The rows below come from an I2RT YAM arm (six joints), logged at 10 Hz.
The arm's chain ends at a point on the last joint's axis. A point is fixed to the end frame.
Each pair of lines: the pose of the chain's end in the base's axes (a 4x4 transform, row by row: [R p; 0 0 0 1], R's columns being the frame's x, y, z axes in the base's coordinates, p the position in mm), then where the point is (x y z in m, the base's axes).
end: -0.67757, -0.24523, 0.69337, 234.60; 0.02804, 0.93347, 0.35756, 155.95; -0.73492, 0.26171, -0.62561, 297.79; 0, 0, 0, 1
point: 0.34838 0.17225 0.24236
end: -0.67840, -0.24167, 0.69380, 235.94; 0.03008, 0.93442, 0.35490, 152.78; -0.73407, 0.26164, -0.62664, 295.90; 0, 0, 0, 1
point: 0.34971 0.16866 0.24032
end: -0.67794, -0.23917, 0.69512, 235.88; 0.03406, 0.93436, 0.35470, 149.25; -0.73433, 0.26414, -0.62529, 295.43; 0, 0, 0, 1
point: 0.34972 0.16496 0.23995
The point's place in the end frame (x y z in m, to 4 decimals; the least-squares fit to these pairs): -0.0359 -0.0272 0.1194
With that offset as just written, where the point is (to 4 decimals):
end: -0.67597, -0.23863, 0.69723, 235.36; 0.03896, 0.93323, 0.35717, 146.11; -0.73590, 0.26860, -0.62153, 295.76; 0, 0, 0, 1
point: 0.3494 0.1620 0.2407
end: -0.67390, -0.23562, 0.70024, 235.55; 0.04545, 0.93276, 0.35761, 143.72; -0.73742, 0.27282, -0.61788, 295.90; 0, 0, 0, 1
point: 0.3498 0.1594 0.2412
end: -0.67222, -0.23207, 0.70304, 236.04; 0.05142, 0.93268, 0.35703, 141.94; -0.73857, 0.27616, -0.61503, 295.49; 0, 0, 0, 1
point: 0.3504 0.1574 0.2411
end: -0.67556, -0.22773, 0.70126, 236.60; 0.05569, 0.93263, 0.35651, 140.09; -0.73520, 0.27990, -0.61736, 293.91; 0, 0, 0, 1
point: 0.3508 0.1553 0.2390
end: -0.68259, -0.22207, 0.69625, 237.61; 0.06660, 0.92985, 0.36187, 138.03; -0.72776, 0.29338, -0.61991, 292.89; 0, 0, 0, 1
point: 0.3513 0.1536 0.2370
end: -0.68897, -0.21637, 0.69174, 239.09; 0.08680, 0.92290, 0.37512, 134.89; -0.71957, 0.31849, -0.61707, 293.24; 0, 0, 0, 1
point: 0.3523 0.1515 0.2367
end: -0.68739, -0.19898, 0.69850, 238.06; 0.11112, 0.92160, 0.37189, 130.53; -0.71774, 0.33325, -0.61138, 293.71; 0, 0, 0, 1
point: 0.3516 0.1459 0.2374
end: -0.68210, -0.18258, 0.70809, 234.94; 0.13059, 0.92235, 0.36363, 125.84; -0.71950, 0.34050, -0.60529, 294.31; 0, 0, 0, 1
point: 0.3489 0.1395 0.2386
